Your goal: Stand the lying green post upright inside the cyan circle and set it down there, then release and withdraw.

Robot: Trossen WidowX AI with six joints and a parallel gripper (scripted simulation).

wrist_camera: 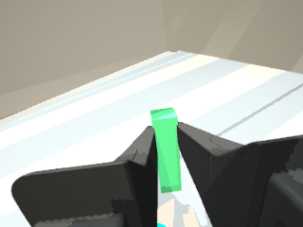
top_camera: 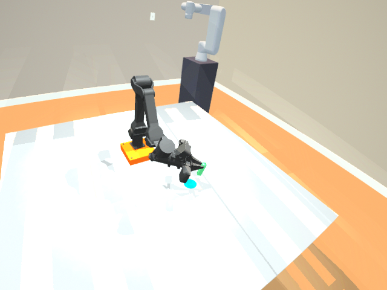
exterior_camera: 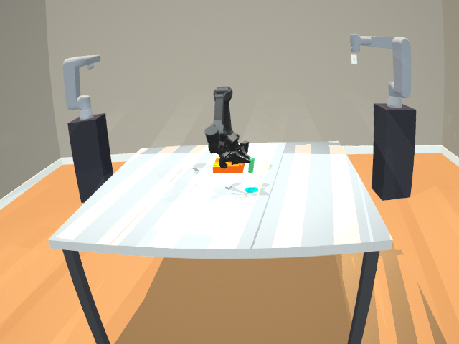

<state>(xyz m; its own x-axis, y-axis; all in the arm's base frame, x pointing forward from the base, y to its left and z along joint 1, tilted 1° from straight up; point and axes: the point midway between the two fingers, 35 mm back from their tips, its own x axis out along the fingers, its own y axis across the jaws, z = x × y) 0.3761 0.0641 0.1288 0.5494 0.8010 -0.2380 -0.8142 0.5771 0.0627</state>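
The cyan circle is 5 cm behind my gripper tip and 15 cm below it. Also, from my gripper tip: green post 2 cm below.
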